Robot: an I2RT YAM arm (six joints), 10 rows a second.
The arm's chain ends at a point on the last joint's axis. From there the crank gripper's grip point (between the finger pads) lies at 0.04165 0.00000 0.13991 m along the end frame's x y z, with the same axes.
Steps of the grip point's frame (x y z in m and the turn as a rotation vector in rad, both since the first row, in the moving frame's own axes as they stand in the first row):
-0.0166 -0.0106 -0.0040 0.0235 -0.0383 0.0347
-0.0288 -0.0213 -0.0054 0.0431 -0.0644 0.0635
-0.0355 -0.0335 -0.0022 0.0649 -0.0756 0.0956
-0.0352 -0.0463 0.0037 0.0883 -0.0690 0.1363
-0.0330 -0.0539 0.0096 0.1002 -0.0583 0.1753
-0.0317 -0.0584 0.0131 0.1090 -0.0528 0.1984
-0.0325 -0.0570 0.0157 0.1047 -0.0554 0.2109
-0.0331 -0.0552 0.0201 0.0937 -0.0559 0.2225
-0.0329 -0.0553 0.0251 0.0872 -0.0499 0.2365
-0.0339 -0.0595 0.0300 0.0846 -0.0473 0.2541
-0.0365 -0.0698 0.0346 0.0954 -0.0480 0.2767
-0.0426 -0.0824 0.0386 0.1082 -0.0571 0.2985
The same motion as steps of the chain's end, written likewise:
-0.0112 -0.0086 -0.0055 0.0235 -0.0383 0.0347
-0.0198 -0.0176 -0.0077 0.0431 -0.0644 0.0635
-0.0251 -0.0278 -0.0048 0.0649 -0.0756 0.0956
-0.0260 -0.0389 0.0015 0.0883 -0.0690 0.1363
-0.0254 -0.0464 0.0078 0.1002 -0.0583 0.1753
-0.0250 -0.0506 0.0115 0.1090 -0.0528 0.1984
-0.0254 -0.0503 0.0139 0.1047 -0.0554 0.2109
-0.0257 -0.0504 0.0182 0.0937 -0.0559 0.2225
-0.0262 -0.0521 0.0233 0.0872 -0.0499 0.2365
-0.0275 -0.0573 0.0283 0.0846 -0.0473 0.2541
-0.0301 -0.0670 0.0329 0.0954 -0.0480 0.2767
-0.0351 -0.0784 0.0366 0.1082 -0.0571 0.2985

